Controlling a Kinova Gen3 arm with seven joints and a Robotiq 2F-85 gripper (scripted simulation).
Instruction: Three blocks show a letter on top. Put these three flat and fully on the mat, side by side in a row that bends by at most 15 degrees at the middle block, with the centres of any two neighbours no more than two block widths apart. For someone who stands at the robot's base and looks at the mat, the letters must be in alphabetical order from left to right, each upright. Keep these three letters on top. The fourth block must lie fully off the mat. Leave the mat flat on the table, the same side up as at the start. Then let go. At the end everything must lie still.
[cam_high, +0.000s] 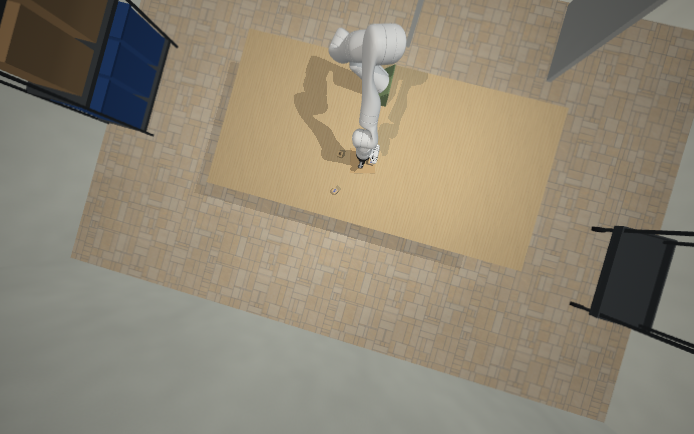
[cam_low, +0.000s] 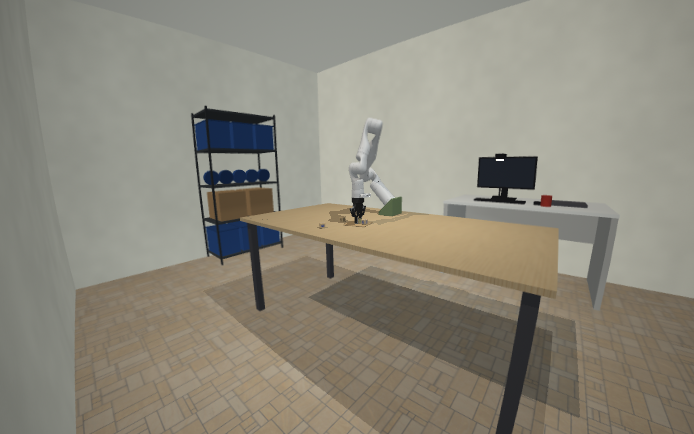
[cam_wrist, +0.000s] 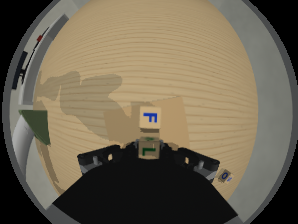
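Right now my hand is right at the green-marked block. From my hand the other things lie so: tan mat (20 mm below).
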